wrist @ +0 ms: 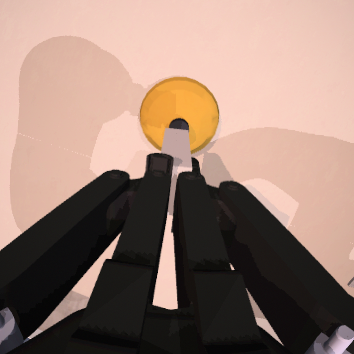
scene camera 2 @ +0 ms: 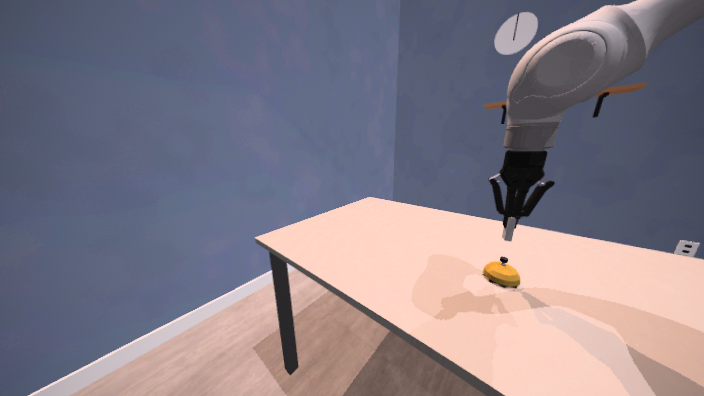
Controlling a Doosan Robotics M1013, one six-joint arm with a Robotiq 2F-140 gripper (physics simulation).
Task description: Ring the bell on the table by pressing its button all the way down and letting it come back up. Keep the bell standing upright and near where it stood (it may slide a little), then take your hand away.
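Frame: origin at the arm's base, x back, y down, z right, level; millimetres.
Where they show: gripper, fingertip midpoint: (wrist: pixel 174 147) (scene camera 2: pixel 506 239).
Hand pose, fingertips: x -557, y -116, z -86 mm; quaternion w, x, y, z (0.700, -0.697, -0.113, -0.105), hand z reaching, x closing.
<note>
After its pixels a point has its place.
A yellow domed bell (scene camera 2: pixel 501 274) {x -552, y -27, z -120 mm} (wrist: pixel 160 107) {x -575, y -34, z -80 mm} stands upright on the table. Its small black button (scene camera 2: pixel 504 260) {x -552, y -57, z -96 mm} (wrist: pixel 179 124) {x -555, y -60, z -82 mm} sticks up from the top of the dome, raised on a short stem. My gripper (scene camera 2: pixel 508 235) {x -557, y -116, z -86 mm} (wrist: pixel 174 147) {x -557, y -116, z -86 mm} is shut with nothing between its fingers. Its light grey fingertips point down above the button, with a visible gap between them and the button in the scene view. In the wrist view the fingertips cover part of the button and the near side of the dome.
The pale table top (scene camera 2: pixel 350 240) {x -1040, y 6, z -179 mm} extends around the bell, with its front edge and a dark leg (scene camera 2: pixel 284 315) at the left. Shadows of the arm lie across it. A wall shelf (scene camera 2: pixel 622 89), a round clock (scene camera 2: pixel 516 33) and a socket (scene camera 2: pixel 686 248) are on the wall behind.
</note>
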